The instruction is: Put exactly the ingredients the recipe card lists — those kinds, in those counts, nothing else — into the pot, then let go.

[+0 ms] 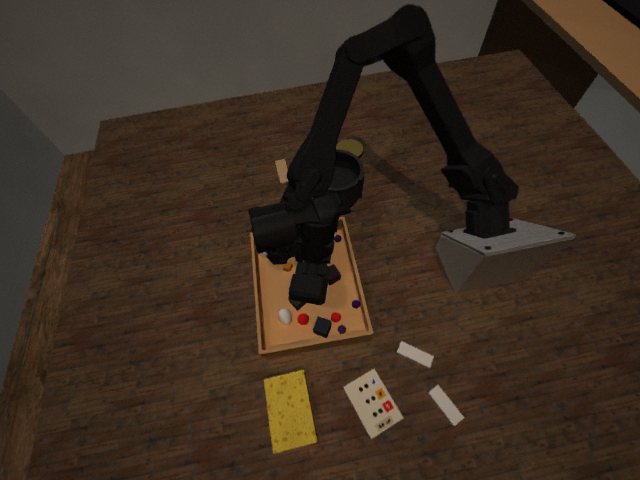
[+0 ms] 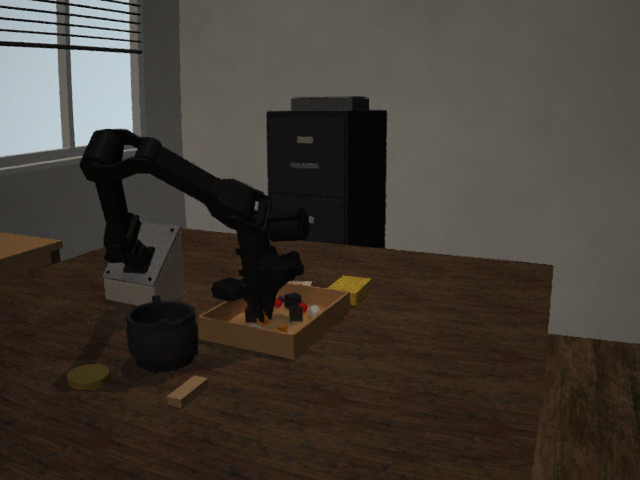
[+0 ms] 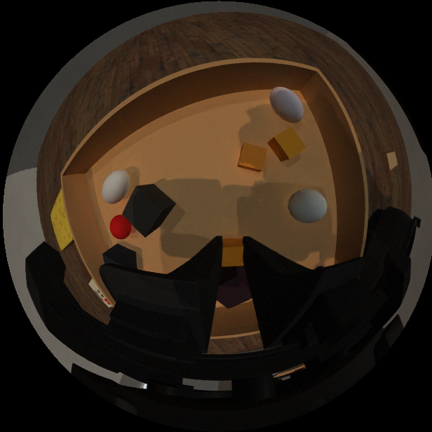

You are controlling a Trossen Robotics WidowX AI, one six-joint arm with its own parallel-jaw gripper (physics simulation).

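Frame: origin at the arm's base, x ahead, y right, z down, level; millimetres.
Seen in the pictures: gripper, fingertip midpoint: (image 1: 314, 274) (image 2: 265, 320); arm's base, link origin: (image 1: 488, 231) (image 2: 139, 260).
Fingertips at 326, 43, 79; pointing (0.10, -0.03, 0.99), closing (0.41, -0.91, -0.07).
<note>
Offsets run from my fingertips to a thing's top centre, as dx, dy, dz.
My gripper (image 2: 264, 316) (image 3: 231, 241) is low in the wooden tray {+19, -17, -31} (image 1: 315, 344) (image 2: 248, 343) (image 3: 215, 75), shut on an orange cube (image 3: 232, 255). Two other orange cubes, one (image 3: 252, 156) beside another (image 3: 289, 144), lie near a lilac egg (image 3: 286, 104) and a pale egg (image 3: 307, 205). A white egg {+75, -70, -16} (image 1: 284, 316) (image 3: 116, 186), red balls {+43, -84, -13} (image 1: 302, 319) {-17, -97, -10} (image 1: 335, 317), purple balls {-61, -82, -8} (image 1: 356, 304) {-21, -121, -7} (image 1: 341, 329) and dark cubes {+13, -109, -18} (image 1: 322, 326) (image 3: 149, 209) are also in the tray. The recipe card {-36, -250, +13} (image 1: 372, 403) shows icons and dots. The black pot {-104, +195, -80} (image 1: 352, 193) (image 2: 162, 338) stands beside the tray; its contents cannot be made out.
A yellow sponge {+100, -227, -16} (image 1: 290, 410) (image 2: 351, 284) lies beyond the tray, near the card. Two white blocks {-133, -198, +2} (image 1: 415, 354) {-149, -286, +2} (image 1: 446, 405) lie by the card. A wooden block {+6, +292, -1} (image 1: 281, 171) (image 2: 187, 391) and a yellow disc {-173, +315, +2} (image 1: 349, 148) (image 2: 88, 376) lie near the pot.
</note>
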